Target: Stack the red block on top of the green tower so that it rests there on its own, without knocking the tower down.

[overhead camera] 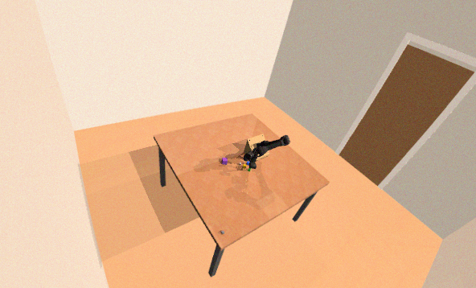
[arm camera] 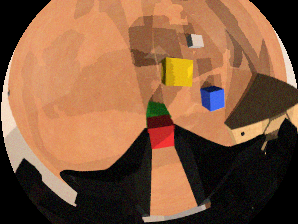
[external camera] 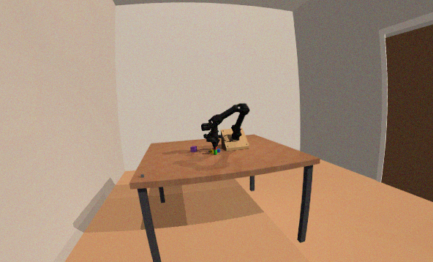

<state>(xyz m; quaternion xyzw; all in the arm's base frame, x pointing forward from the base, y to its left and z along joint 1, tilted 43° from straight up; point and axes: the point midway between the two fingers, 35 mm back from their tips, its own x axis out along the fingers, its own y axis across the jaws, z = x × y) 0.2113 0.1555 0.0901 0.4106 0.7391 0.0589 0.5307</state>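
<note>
Right now my gripper tip is right at the red block. Round my gripper tip: blue block: 70 mm to the right, 40 mm below, 30 mm behind; then purple cube: 180 mm ahead, 170 mm to the right, 30 mm below; then yellow block: 50 mm to the right, 40 mm below, 20 mm ahead.
</note>
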